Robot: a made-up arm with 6 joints. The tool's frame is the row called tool. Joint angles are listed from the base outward. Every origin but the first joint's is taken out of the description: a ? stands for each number. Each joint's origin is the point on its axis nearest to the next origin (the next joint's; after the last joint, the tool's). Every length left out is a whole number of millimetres.
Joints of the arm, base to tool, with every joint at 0 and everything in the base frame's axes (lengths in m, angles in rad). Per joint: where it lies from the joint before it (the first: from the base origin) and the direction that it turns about. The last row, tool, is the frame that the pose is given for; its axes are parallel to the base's.
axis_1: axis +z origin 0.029 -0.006 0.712
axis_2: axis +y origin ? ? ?
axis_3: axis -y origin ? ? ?
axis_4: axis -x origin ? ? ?
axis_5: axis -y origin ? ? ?
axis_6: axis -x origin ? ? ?
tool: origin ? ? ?
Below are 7 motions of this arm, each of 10 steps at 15 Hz.
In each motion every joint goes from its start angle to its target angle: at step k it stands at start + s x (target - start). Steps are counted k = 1, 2, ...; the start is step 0. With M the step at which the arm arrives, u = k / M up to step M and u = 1 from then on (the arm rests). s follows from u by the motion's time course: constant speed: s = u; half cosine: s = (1 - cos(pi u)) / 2; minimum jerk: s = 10 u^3 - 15 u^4 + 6 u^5.
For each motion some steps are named. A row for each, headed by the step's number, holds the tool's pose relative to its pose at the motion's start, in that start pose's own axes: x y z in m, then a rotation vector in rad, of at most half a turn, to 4 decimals.
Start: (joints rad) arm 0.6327 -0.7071 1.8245 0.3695 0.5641 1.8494
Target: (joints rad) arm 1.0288 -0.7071 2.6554 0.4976 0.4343 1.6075
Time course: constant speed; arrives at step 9
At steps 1, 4, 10:
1: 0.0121 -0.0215 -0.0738 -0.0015 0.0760 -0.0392
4: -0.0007 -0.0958 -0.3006 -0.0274 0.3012 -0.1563
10: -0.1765 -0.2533 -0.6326 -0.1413 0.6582 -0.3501

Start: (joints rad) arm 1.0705 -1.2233 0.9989 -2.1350 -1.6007 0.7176
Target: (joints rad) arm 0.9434 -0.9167 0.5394 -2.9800 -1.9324 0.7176
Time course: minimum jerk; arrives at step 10
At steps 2, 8, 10:
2: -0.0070 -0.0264 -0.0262 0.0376 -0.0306 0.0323
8: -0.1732 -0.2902 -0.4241 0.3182 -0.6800 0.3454
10: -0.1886 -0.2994 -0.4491 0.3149 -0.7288 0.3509

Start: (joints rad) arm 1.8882 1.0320 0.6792 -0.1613 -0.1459 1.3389
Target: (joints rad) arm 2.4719 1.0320 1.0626 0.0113 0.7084 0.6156
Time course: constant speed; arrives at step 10
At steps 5, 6, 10:
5: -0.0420 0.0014 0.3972 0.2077 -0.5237 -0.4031
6: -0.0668 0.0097 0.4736 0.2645 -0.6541 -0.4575
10: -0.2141 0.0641 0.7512 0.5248 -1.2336 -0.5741

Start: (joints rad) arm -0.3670 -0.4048 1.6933 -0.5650 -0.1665 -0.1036
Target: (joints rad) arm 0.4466 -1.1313 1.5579 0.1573 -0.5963 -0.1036
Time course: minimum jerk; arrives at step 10
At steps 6, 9, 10:
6: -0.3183 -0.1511 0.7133 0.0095 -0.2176 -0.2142
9: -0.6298 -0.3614 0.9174 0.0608 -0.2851 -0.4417
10: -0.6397 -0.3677 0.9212 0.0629 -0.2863 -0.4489

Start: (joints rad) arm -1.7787 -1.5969 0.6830 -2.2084 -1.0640 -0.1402
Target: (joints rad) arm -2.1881 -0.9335 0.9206 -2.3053 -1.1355 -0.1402
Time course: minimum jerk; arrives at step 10
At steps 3, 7, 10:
3: 0.0070 -0.1226 0.0512 0.0532 -0.0067 -0.0703
7: -0.1348 -0.6203 0.2192 0.2411 -0.0778 -0.3614
10: -0.2099 -0.7250 0.2502 0.2777 -0.1051 -0.4311

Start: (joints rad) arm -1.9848 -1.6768 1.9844 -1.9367 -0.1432 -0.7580
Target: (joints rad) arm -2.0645 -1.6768 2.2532 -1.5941 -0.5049 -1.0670
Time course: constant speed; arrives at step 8
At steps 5, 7, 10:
5: 0.0433 0.0236 -0.1103 -0.0271 0.2773 -0.1658
7: 0.0550 0.0352 -0.1579 -0.0461 0.3649 -0.2421
10: 0.0595 0.0415 -0.1822 -0.0574 0.4031 -0.2814

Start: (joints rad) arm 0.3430 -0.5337 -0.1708 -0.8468 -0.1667 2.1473
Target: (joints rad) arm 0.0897 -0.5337 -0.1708 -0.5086 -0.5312 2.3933
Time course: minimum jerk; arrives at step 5
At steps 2, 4, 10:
2: -0.0136 -0.0226 -0.0391 -0.1987 0.0310 0.0978
4: -0.0540 -0.0731 -0.1047 -0.5511 0.1050 0.3431
10: -0.0585 -0.0782 -0.1098 -0.5805 0.1123 0.3694

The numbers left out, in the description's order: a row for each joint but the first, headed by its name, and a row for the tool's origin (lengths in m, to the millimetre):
axis_2: 0.000 0.062 0.000
axis_3: -0.007 0.000 0.703
axis_4: 0.672 0.000 -0.025
axis_5: 0.000 -0.214 -0.028
axis_6: 0.017 0.000 0.021
tool: 0.000 0.012 0.019

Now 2 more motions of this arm.
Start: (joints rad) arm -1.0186 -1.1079 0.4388 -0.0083 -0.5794 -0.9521
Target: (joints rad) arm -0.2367 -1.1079 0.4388 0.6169 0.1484 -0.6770
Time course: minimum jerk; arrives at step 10
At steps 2, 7, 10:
2: -0.0018 -0.0143 0.0222 -0.0088 -0.0201 0.0375
7: 0.0367 -0.2832 0.2503 -0.0991 -0.3721 0.4884
10: 0.0592 -0.3522 0.2763 -0.1102 -0.4643 0.5675

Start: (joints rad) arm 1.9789 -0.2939 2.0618 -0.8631 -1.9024 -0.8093
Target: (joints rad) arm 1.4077 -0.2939 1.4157 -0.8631 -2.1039 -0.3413
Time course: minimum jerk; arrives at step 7
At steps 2, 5, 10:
2: 0.0771 -0.0139 0.0160 -0.0141 0.0624 -0.1252
5: 0.3424 -0.2305 0.0565 0.0311 0.4058 -0.6391
10: 0.3649 -0.2940 0.0559 0.0662 0.4773 -0.7184

